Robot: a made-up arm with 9 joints. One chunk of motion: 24 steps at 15 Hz.
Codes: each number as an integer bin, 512 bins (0 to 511) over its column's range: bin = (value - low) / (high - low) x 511, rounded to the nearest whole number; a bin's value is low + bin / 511 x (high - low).
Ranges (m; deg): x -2.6..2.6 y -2.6..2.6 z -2.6..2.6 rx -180..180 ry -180..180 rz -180..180
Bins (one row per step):
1: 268 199 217 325 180 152
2: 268 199 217 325 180 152
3: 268 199 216 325 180 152
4: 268 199 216 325 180 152
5: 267 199 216 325 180 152
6: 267 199 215 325 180 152
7: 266 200 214 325 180 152
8: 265 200 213 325 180 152
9: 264 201 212 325 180 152
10: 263 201 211 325 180 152
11: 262 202 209 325 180 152
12: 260 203 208 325 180 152
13: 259 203 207 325 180 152
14: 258 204 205 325 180 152
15: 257 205 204 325 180 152
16: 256 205 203 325 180 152
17: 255 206 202 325 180 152
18: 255 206 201 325 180 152
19: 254 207 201 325 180 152
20: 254 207 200 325 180 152
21: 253 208 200 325 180 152
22: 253 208 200 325 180 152
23: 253 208 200 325 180 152
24: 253 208 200 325 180 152
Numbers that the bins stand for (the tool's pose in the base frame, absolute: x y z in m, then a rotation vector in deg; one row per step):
1: 0.1272 -0.5750 -0.3918 48.96 -53.19 -72.92
2: 0.1272 -0.5750 -0.3918 48.96 -53.19 -72.92
3: 0.1272 -0.5750 -0.4020 48.96 -53.19 -72.92
4: 0.1272 -0.5750 -0.4020 48.96 -53.19 -72.92
5: 0.1170 -0.5750 -0.4020 48.96 -53.19 -72.92
6: 0.1170 -0.5750 -0.4121 48.96 -53.19 -72.92
7: 0.1068 -0.5648 -0.4223 48.96 -53.19 -72.92
8: 0.0967 -0.5648 -0.4325 48.96 -53.19 -72.92
9: 0.0865 -0.5546 -0.4427 48.96 -53.19 -72.92
10: 0.0763 -0.5546 -0.4528 48.96 -53.19 -72.92
11: 0.0661 -0.5444 -0.4732 48.96 -53.19 -72.92
12: 0.0458 -0.5342 -0.4834 48.96 -53.19 -72.92
13: 0.0356 -0.5342 -0.4935 48.96 -53.19 -72.92
14: 0.0254 -0.5241 -0.5139 48.96 -53.19 -72.92
15: 0.0153 -0.5139 -0.5241 48.96 -53.19 -72.92
16: 0.0051 -0.5139 -0.5342 48.96 -53.19 -72.92
17: -0.0051 -0.5037 -0.5444 48.96 -53.19 -72.92
18: -0.0051 -0.5037 -0.5546 48.96 -53.19 -72.92
19: -0.0153 -0.4935 -0.5546 48.96 -53.19 -72.92
20: -0.0153 -0.4935 -0.5648 48.96 -53.19 -72.92
21: -0.0254 -0.4834 -0.5648 48.96 -53.19 -72.92
22: -0.0254 -0.4834 -0.5648 48.96 -53.19 -72.92
23: -0.0254 -0.4834 -0.5648 48.96 -53.19 -72.92
24: -0.0254 -0.4834 -0.5648 48.96 -53.19 -72.92

